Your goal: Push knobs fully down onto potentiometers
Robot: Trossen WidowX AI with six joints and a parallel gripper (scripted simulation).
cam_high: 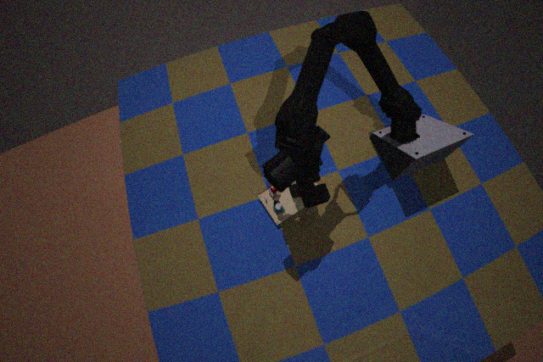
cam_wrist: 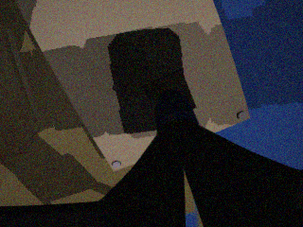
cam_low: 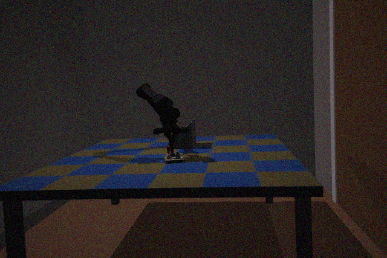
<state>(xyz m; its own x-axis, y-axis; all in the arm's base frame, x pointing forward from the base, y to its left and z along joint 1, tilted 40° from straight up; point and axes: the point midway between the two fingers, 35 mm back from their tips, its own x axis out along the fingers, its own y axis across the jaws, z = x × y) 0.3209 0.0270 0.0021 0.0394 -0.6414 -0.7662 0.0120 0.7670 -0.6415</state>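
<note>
Right now the blue knob is 10 mm below my gripper tip. From my gripper tip the other things lie so: red knob 80 mm ahead.
</note>
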